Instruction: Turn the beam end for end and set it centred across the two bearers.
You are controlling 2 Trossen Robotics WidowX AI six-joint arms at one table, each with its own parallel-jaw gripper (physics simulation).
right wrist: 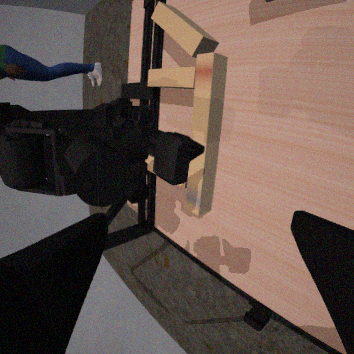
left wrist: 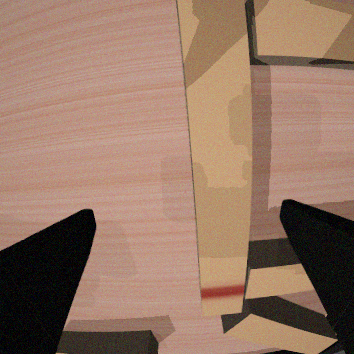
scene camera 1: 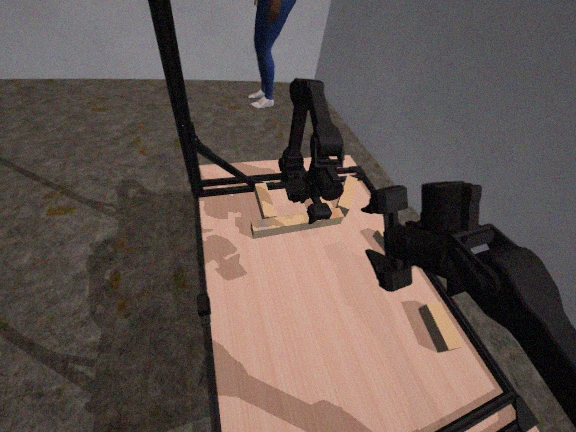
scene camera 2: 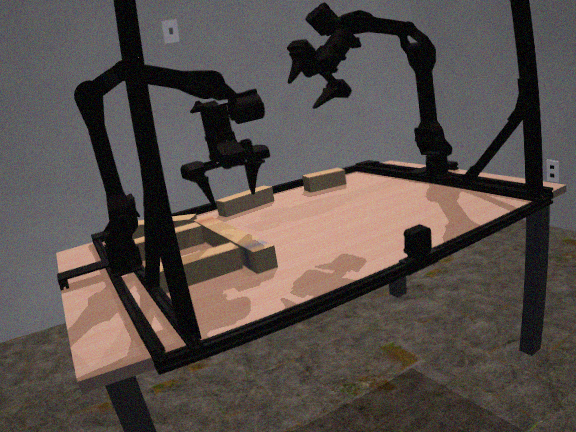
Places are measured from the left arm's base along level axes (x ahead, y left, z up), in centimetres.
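Where they show: left gripper, fingertip midpoint: (left wrist: 188, 214) (scene camera 1: 305, 213) (scene camera 2: 233, 200); right gripper, fingertip midpoint: (right wrist: 201, 222) (scene camera 1: 364, 230) (scene camera 2: 301, 95); left arm's base at its link origin: (right wrist: 145, 115) (scene camera 1: 287, 178) (scene camera 2: 126, 269); right arm's base at its link origin: (scene camera 2: 438, 174).
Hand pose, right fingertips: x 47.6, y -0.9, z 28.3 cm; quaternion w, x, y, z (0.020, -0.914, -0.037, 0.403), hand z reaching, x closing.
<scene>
Things, the pixels of their top centre, and the offset from my right fingertips. "spot": a spot on its surface instead.
- long wooden beam at its top centre: (left wrist: 222, 167) (right wrist: 197, 138) (scene camera 2: 228, 231) (scene camera 1: 299, 218) dx -24.1, dy -1.7, dz -25.8 cm
- blue band at a spot on its surface: (scene camera 2: 257, 245) (right wrist: 192, 201) spot: dx -23.9, dy -16.0, dz -25.8 cm
- blue-side bearer at its top centre: (scene camera 2: 194, 257) (right wrist: 162, 169) (scene camera 1: 265, 198) dx -35.3, dy -11.7, dz -25.8 cm
- red-side bearer at its top centre: (left wrist: 321, 274) (scene camera 2: 165, 233) (right wrist: 167, 76) dx -35.2, dy +11.0, dz -25.8 cm
- slanted block at its top centre: (left wrist: 289, 339) (right wrist: 172, 24) (scene camera 2: 158, 220) (scene camera 1: 348, 190) dx -33.9, dy +22.7, dz -25.2 cm
- further block at its top centre: (scene camera 2: 323, 172) (scene camera 1: 444, 324) dx +20.6, dy +27.7, dz -25.5 cm
The long wooden beam (scene camera 1: 280, 221) (scene camera 2: 225, 231) (left wrist: 220, 210) (right wrist: 200, 120) lies against or close to the ends of two bearers. Its red band (left wrist: 222, 292) (right wrist: 204, 74) is near one end; a blue band (scene camera 2: 257, 245) (right wrist: 194, 195) is near the other. The blue-side bearer (scene camera 1: 265, 200) (scene camera 2: 215, 265) (left wrist: 295, 30) shows well; the red-side bearer (scene camera 2: 175, 237) (left wrist: 280, 282) (right wrist: 172, 77) is mostly hidden in scene camera 1. My left gripper (scene camera 2: 233, 200) (left wrist: 188, 214) is open above the beam, which shows between its fingertips. My right gripper (scene camera 1: 367, 230) (scene camera 2: 302, 94) (right wrist: 201, 222) is open and empty, high over the table.
A slanted block (scene camera 1: 350, 192) (left wrist: 280, 332) (right wrist: 182, 30) lies by the beam's red end. Another block (scene camera 2: 245, 202) (left wrist: 107, 342) and a further block (scene camera 1: 440, 327) (scene camera 2: 324, 181) lie along the table's far edge in scene camera 2. Black frame posts (scene camera 1: 172, 70) rise at the table's edges.
</scene>
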